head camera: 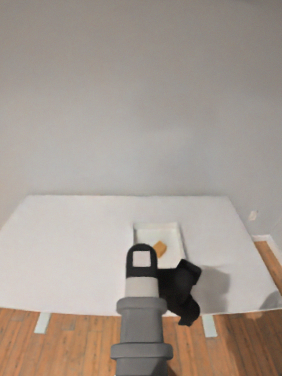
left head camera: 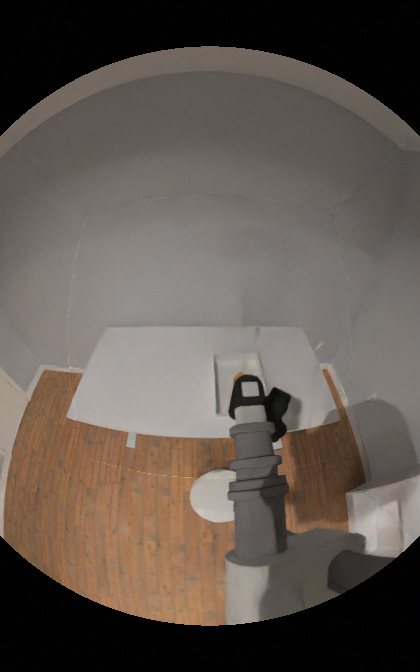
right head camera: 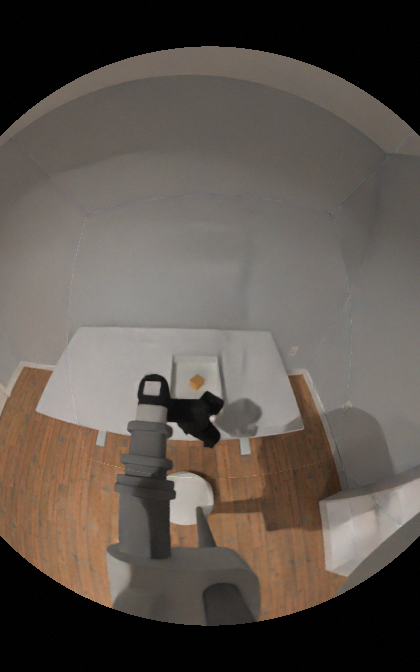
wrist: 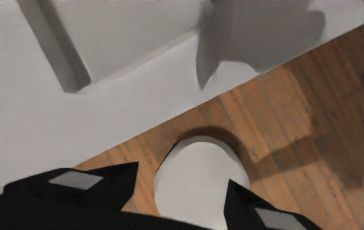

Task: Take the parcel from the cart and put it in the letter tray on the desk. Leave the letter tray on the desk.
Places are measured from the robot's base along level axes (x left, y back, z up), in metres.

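Pixels of known places: gripper, fingertip midpoint: (head camera: 169,313) (wrist: 180,186); robot's base, link origin: (wrist: 200,176).
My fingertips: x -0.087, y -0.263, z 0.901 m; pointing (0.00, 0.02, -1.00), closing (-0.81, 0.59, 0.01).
Observation:
Ahead of a thing's pixels: the offset from my fingertips to its top centre. Level surfaces: height alone.
The parcel {dx -0.006, dy -0.352, dz -0.156 m} (head camera: 159,248) (left head camera: 239,377) (right head camera: 197,382) is a small orange-tan block lying inside the letter tray {dx +0.004, dy -0.332, dz -0.144 m} (head camera: 170,237) (left head camera: 226,390) (right head camera: 207,370) (wrist: 125,40). The tray is white, shallow and low-walled, and rests on the white desk {dz -0.209 m} (head camera: 75,250) (left head camera: 150,380) (right head camera: 100,370) (wrist: 40,125). My gripper (head camera: 192,295) (left head camera: 282,417) (right head camera: 212,421) (wrist: 180,186) is open, with nothing between its fingers. It hangs above the desk's front edge, in front of the tray and apart from the parcel. The parcel does not show in the wrist view. I cannot identify the cart.
A round white top (left head camera: 212,495) (right head camera: 190,500) (wrist: 195,175) stands low in front of the desk, partly behind my arm in the left head view. A white piece of furniture (left head camera: 365,515) (right head camera: 340,530) stands at the lower right. A wall rises behind the desk.

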